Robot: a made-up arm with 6 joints. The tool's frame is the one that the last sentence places.
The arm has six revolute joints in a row. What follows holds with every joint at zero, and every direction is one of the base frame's. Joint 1 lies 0.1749 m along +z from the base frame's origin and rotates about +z. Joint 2 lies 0.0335 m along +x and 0.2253 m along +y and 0.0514 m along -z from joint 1 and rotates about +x. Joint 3 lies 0.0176 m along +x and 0.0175 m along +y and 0.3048 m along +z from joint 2 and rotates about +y. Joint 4 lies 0.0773 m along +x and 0.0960 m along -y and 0.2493 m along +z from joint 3 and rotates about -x. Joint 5 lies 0.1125 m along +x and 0.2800 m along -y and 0.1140 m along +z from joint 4 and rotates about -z. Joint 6 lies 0.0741 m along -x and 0.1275 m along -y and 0.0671 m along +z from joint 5 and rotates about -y. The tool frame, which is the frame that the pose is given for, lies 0.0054 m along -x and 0.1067 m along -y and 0.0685 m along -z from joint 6; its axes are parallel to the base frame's.
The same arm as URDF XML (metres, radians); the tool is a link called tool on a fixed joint. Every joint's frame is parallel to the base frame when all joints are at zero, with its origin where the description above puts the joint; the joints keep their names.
<robot name="arm">
  <joint name="joint 1" type="continuous">
    <parent link="base_link"/>
    <child link="link1"/>
    <origin xyz="0 0 0.1749" rpy="0 0 0"/>
    <axis xyz="0 0 1"/>
  </joint>
  <joint name="joint 2" type="continuous">
    <parent link="link1"/>
    <child link="link2"/>
    <origin xyz="0.0335 0.2253 -0.0514" rpy="0 0 0"/>
    <axis xyz="1 0 0"/>
  </joint>
  <joint name="joint 3" type="continuous">
    <parent link="link2"/>
    <child link="link3"/>
    <origin xyz="0.0176 0.0175 0.3048" rpy="0 0 0"/>
    <axis xyz="0 1 0"/>
  </joint>
  <joint name="joint 4" type="continuous">
    <parent link="link3"/>
    <child link="link4"/>
    <origin xyz="0.0773 -0.096 0.2493" rpy="0 0 0"/>
    <axis xyz="-1 0 0"/>
  </joint>
  <joint name="joint 5" type="continuous">
    <parent link="link4"/>
    <child link="link5"/>
    <origin xyz="0.1125 -0.28 0.114" rpy="0 0 0"/>
    <axis xyz="0 0 -1"/>
  </joint>
  <joint name="joint 6" type="continuous">
    <parent link="link5"/>
    <child link="link6"/>
    <origin xyz="-0.0741 -0.1275 0.0671" rpy="0 0 0"/>
    <axis xyz="0 -1 0"/>
  </joint>
  <joint name="tool_fixed" type="fixed">
    <parent link="link6"/>
    <child link="tool"/>
    <origin xyz="-0.0054 -0.1067 -0.0685" rpy="0 0 0"/>
  </joint>
  <link name="base_link"/>
  <link name="link1"/>
  <link name="link2"/>
  <link name="link3"/>
  <link name="link4"/>
  <link name="link5"/>
  <link name="link6"/>
  <link name="tool"/>
</robot>

